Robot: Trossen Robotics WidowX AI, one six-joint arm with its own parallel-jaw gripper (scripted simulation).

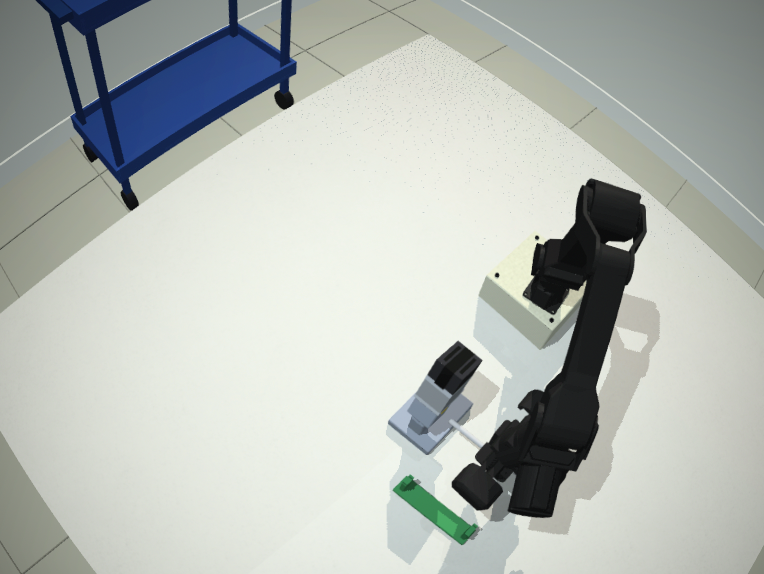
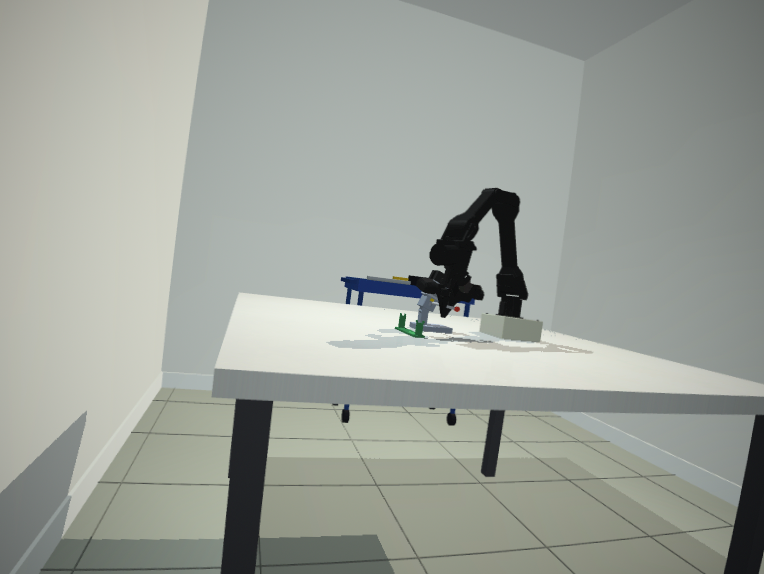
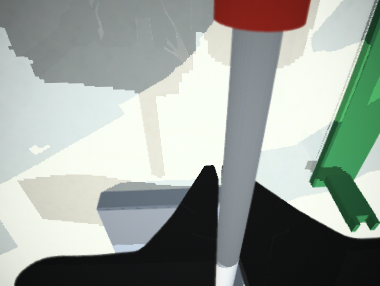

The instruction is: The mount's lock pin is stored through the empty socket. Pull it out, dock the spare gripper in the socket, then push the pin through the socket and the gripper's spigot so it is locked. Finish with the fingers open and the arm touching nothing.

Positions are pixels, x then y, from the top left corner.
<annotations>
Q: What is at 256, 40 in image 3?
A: A lock pin.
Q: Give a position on a grey mount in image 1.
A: At 414, 421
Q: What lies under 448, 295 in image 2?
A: My gripper.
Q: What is my gripper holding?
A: A lock pin.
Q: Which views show my gripper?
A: Image 1, image 2 and image 3: all of them.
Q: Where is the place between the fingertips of my gripper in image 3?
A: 217, 174
</annotations>
